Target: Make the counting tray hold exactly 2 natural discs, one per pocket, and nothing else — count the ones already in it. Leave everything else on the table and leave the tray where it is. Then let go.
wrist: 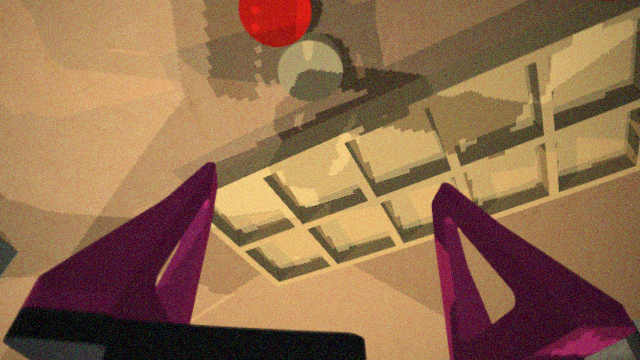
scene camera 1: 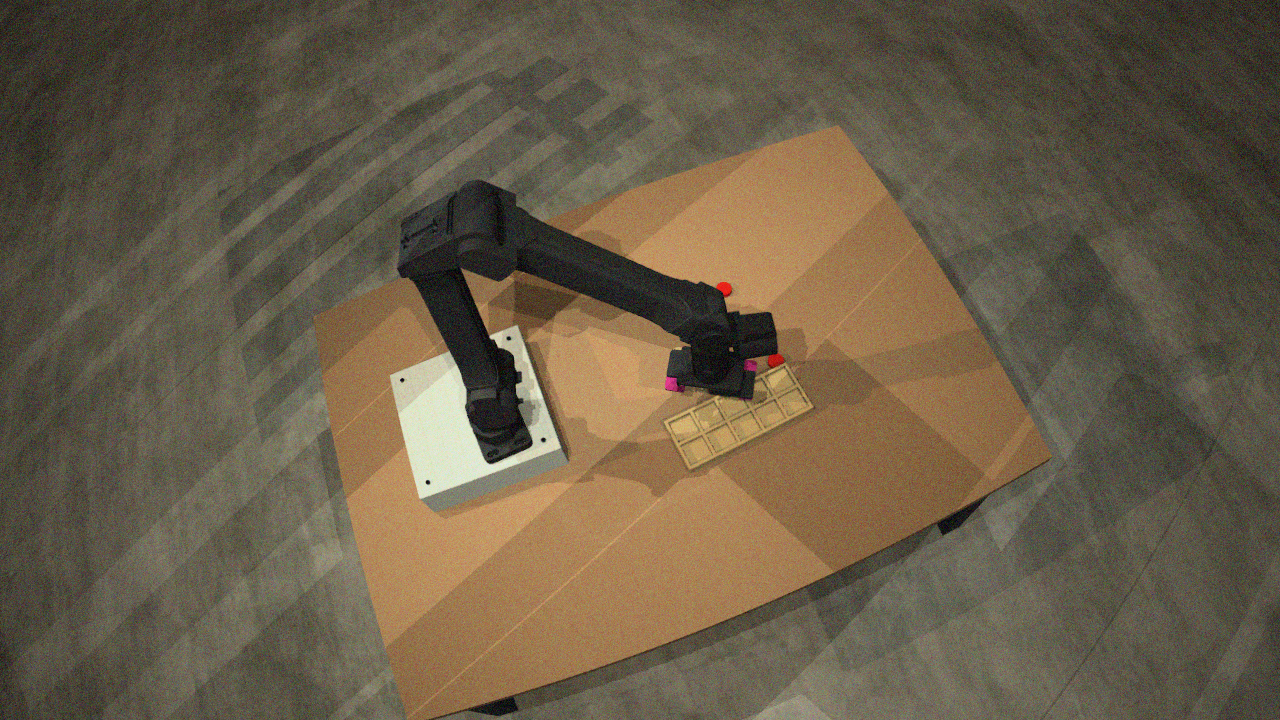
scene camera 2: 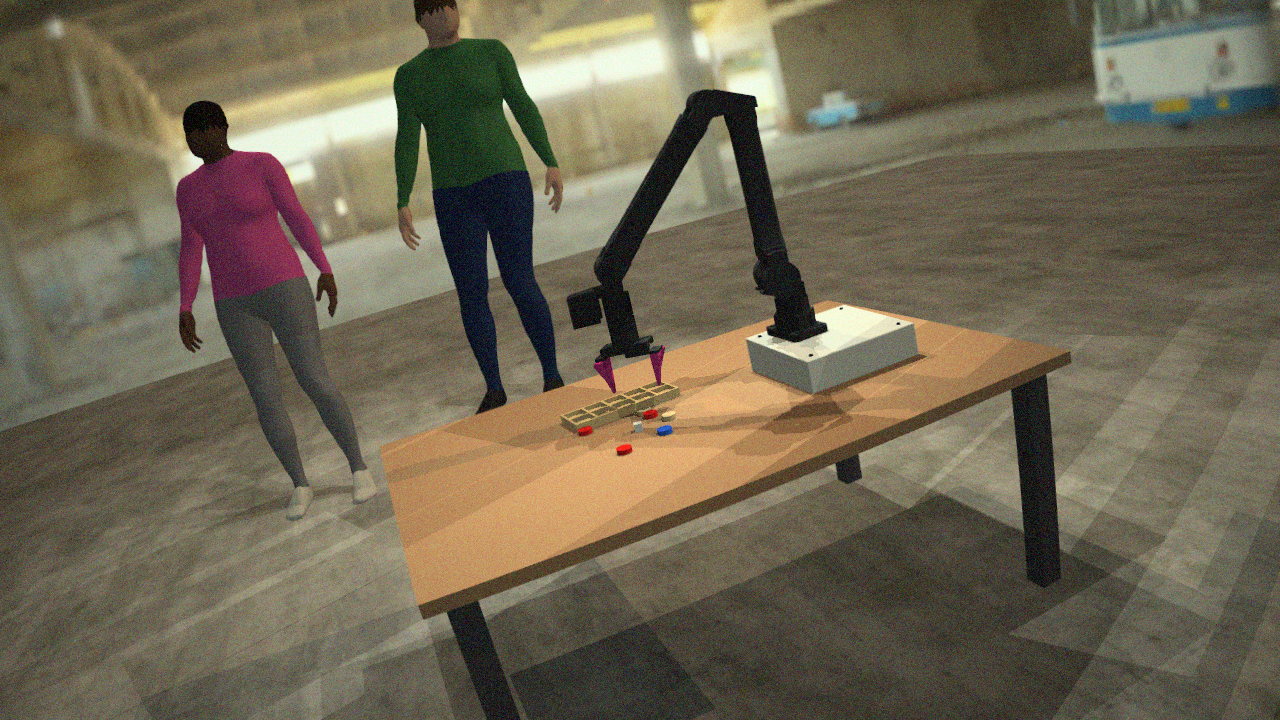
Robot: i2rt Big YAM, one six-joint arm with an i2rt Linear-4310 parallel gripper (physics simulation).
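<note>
The counting tray [scene camera 1: 750,437] [scene camera 2: 617,414] [wrist: 549,120] lies flat, with two rows of square pockets; no disc shows in the pockets in view. A natural disc [wrist: 310,70] lies flat just outside the tray's long side, close against a red disc [wrist: 275,17]. Another natural disc [scene camera 2: 668,415] lies a little farther from the tray; a sliver shows beside the arm in scene camera 1. My gripper [scene camera 1: 711,374] [scene camera 2: 637,386] [wrist: 330,183] is open and empty, above the tray's edge. In scene camera 1 it hides the disc nearest the tray.
A blue disc [scene camera 2: 664,430] and a small white cube [scene camera 2: 637,427] lie beside the discs. A red disc [scene camera 1: 776,360] [scene camera 2: 585,431] sits by the tray's far corner; another red disc [scene camera 1: 724,289] [scene camera 2: 623,449] lies farther out. The white base block [scene camera 1: 465,420] [scene camera 2: 832,349] carries the arm.
</note>
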